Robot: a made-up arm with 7 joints. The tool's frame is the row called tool.
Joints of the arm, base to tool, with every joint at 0 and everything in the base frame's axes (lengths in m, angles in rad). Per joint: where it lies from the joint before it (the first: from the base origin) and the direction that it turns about. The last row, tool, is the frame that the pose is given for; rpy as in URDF.
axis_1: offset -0.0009 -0.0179 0.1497 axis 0 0.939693 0.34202
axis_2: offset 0.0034 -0.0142 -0.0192 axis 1 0 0
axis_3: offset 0.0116 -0.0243 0.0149 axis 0 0 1
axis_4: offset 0.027 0.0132 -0.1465 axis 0 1 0
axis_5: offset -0.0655 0.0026 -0.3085 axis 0 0 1
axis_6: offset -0.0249 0.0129 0.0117 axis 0 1 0
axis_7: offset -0.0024 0.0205 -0.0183 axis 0 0 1
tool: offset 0.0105 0.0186 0.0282 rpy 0 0 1.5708
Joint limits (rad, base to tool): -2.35..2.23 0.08..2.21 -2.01..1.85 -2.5..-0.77 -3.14..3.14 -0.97..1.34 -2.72..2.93
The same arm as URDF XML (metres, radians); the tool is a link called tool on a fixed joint. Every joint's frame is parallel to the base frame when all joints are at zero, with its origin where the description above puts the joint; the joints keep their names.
<robot name="arm">
<joint name="axis_1" type="revolute"><parent link="base"/><child link="link1"/><origin xyz="-0.0009 -0.0179 0.1497" rpy="0 0 0"/><axis xyz="0 0.9397 0.342"/><limit lower="-2.35" upper="2.23"/></joint>
<joint name="axis_2" type="revolute"><parent link="link1"/><child link="link2"/><origin xyz="0.0034 -0.0142 -0.0192" rpy="0 0 0"/><axis xyz="1 0 0"/><limit lower="0.08" upper="2.21"/></joint>
<joint name="axis_3" type="revolute"><parent link="link2"/><child link="link3"/><origin xyz="0.0116 -0.0243 0.0149" rpy="0 0 0"/><axis xyz="0 0 1"/><limit lower="-2.01" upper="1.85"/></joint>
<joint name="axis_4" type="revolute"><parent link="link3"/><child link="link4"/><origin xyz="0.027 0.0132 -0.1465" rpy="0 0 0"/><axis xyz="0 1 0"/><limit lower="-2.5" upper="-0.77"/></joint>
<joint name="axis_5" type="revolute"><parent link="link4"/><child link="link5"/><origin xyz="-0.0655 0.0026 -0.3085" rpy="0 0 0"/><axis xyz="0 0 1"/><limit lower="-3.14" upper="3.14"/></joint>
<joint name="axis_6" type="revolute"><parent link="link5"/><child link="link6"/><origin xyz="-0.0249 0.0129 0.0117" rpy="0 0 0"/><axis xyz="0 1 0"/><limit lower="-0.97" upper="1.34"/></joint>
<joint name="axis_7" type="revolute"><parent link="link6"/><child link="link7"/><origin xyz="-0.0024 0.0205 -0.0183" rpy="0 0 0"/><axis xyz="0 0 1"/><limit lower="-2.72" upper="2.93"/></joint>
<joint name="tool_fixed" type="fixed"><parent link="link7"/><child link="tool"/><origin xyz="0.0105 0.0186 0.0282" rpy="0 0 1.5708"/></joint>
<link name="base"/>
<link name="link1"/>
<link name="link2"/>
<link name="link3"/>
<link name="link4"/>
<link name="link5"/>
<link name="link6"/>
<link name="link7"/>
<link name="tool"/>
</robot>

